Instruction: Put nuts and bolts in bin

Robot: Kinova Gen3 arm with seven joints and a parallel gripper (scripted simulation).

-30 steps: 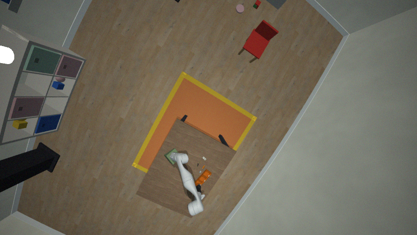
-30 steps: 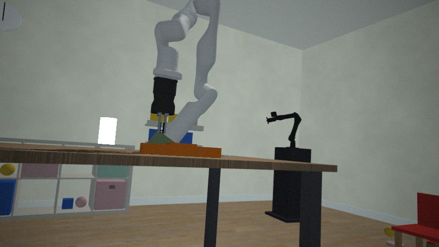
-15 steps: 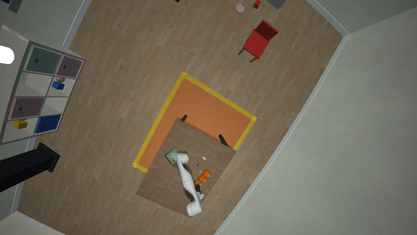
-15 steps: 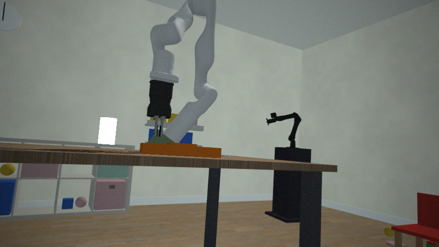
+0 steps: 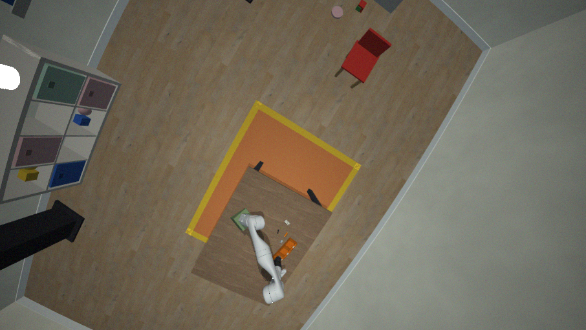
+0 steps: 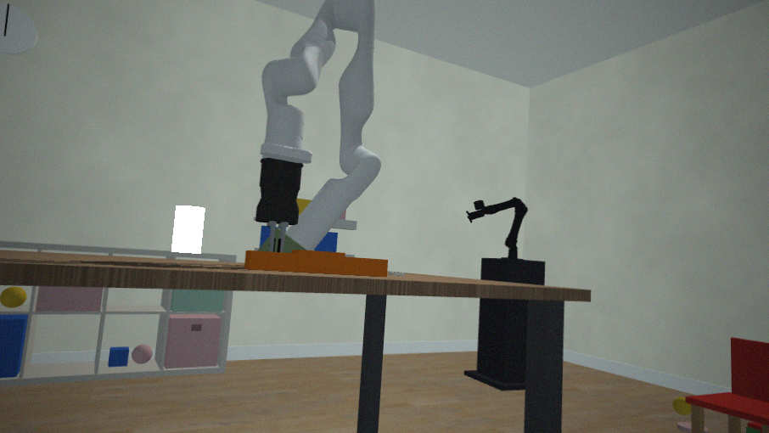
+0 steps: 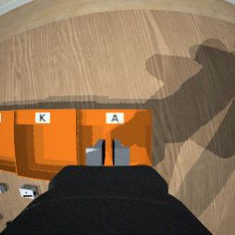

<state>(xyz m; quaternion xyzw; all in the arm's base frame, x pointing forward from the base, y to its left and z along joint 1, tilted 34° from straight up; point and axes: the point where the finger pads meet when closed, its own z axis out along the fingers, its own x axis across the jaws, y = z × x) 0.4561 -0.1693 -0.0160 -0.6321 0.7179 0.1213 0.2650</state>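
My hand is 80 mm to the right of the orange bin, 20 mm above it and 10 mm short of it. Also, from my hand: orange marker (210 mm to the left, 80 mm behind, 30 mm below); dark bolt (200 mm to the left, 150 mm behind, 30 mm below); white sharpener-like piece (130 mm to the left, 70 mm behind, 30 mm below).
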